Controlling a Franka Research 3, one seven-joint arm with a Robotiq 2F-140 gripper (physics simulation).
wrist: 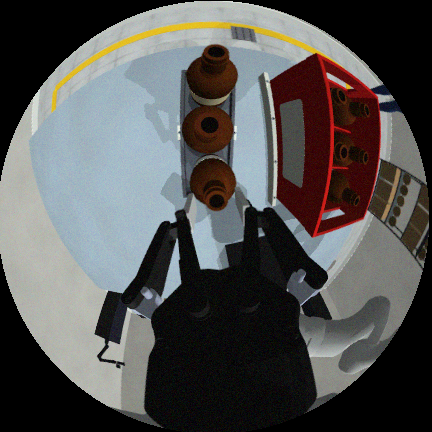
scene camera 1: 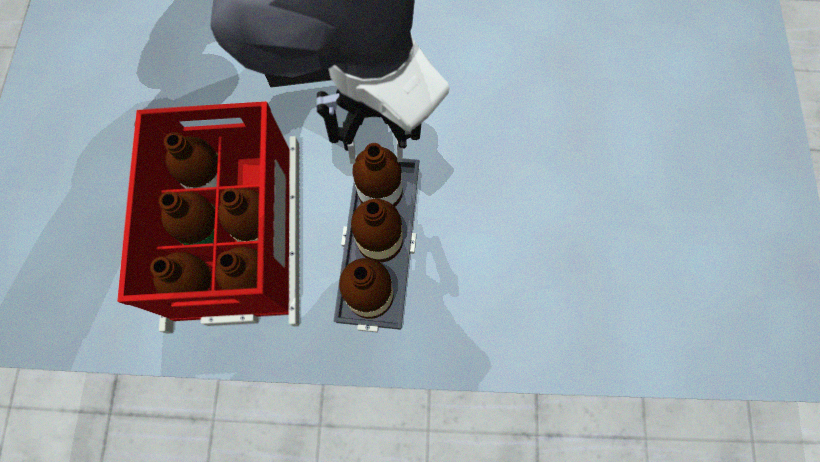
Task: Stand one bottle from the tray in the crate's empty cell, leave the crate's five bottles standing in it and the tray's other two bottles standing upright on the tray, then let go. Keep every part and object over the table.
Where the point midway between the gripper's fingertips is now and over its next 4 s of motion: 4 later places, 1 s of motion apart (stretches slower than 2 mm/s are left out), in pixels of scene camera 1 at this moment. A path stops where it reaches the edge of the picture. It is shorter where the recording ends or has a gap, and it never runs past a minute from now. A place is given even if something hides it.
My gripper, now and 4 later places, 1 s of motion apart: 376,154; 376,151; 376,149; 383,145; 386,141
